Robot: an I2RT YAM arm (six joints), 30 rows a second.
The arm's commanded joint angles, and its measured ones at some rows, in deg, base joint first. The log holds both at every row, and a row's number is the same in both.
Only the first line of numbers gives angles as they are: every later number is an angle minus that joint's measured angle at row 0.
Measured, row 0:
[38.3 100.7 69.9 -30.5 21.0 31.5]
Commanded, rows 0 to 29:
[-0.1 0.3 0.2 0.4 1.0 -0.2]
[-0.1 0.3 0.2 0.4 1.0 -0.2]
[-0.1 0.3 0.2 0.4 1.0 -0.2]
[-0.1 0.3 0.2 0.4 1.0 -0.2]
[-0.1 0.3 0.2 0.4 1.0 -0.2]
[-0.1 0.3 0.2 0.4 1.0 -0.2]
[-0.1 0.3 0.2 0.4 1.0 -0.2]
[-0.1 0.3 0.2 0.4 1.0 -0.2]
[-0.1 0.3 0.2 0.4 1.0 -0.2]
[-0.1 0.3 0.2 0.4 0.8 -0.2]
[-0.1 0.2 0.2 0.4 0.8 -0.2]
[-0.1 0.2 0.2 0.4 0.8 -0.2]
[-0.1 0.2 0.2 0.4 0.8 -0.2]
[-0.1 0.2 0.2 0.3 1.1 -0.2]
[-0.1 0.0 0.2 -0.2 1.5 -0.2]
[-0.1 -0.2 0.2 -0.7 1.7 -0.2]
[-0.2 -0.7 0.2 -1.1 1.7 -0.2]
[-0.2 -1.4 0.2 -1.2 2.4 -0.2]
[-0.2 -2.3 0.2 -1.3 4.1 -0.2]
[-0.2 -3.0 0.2 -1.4 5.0 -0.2]
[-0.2 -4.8 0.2 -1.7 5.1 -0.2]
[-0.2 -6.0 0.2 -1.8 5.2 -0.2]
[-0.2 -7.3 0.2 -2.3 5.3 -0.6]
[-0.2 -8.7 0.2 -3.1 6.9 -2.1]
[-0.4 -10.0 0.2 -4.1 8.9 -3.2]
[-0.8 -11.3 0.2 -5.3 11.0 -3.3]
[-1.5 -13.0 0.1 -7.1 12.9 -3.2]
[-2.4 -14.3 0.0 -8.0 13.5 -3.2]
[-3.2 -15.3 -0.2 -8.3 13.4 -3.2]
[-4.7 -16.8 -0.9 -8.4 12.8 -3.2]
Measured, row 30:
[-1.1 -11.2 0.0 -7.9 8.2 -2.2]
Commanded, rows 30 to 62:
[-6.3 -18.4 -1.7 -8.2 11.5 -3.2]
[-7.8 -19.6 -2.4 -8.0 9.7 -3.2]
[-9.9 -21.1 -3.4 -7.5 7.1 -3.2]
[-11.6 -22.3 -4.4 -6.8 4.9 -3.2]
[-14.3 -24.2 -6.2 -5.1 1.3 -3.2]
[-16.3 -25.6 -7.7 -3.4 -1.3 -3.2]
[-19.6 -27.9 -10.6 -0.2 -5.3 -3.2]
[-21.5 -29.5 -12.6 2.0 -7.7 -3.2]
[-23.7 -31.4 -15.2 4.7 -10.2 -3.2]
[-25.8 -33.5 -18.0 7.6 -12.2 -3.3]
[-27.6 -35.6 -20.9 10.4 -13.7 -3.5]
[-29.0 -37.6 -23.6 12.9 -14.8 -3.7]
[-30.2 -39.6 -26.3 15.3 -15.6 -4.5]
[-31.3 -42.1 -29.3 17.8 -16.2 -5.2]
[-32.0 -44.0 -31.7 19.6 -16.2 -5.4]
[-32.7 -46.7 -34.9 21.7 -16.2 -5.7]
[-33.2 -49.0 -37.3 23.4 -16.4 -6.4]
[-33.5 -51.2 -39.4 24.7 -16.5 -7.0]
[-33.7 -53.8 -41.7 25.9 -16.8 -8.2]
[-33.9 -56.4 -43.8 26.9 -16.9 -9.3]
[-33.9 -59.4 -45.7 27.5 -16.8 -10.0]
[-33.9 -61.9 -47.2 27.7 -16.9 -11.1]
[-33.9 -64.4 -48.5 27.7 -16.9 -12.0]
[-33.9 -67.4 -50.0 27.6 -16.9 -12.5]
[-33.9 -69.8 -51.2 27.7 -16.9 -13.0]
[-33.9 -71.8 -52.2 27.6 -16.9 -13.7]
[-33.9 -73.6 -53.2 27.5 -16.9 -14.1]
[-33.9 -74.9 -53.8 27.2 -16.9 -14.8]
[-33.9 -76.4 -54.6 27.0 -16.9 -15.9]
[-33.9 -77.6 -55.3 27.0 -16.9 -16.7]
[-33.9 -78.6 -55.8 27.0 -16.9 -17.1]
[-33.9 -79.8 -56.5 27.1 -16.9 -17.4]
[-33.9 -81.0 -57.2 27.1 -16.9 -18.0]
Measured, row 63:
[-33.7 -77.9 -55.2 26.8 -16.4 -14.6]
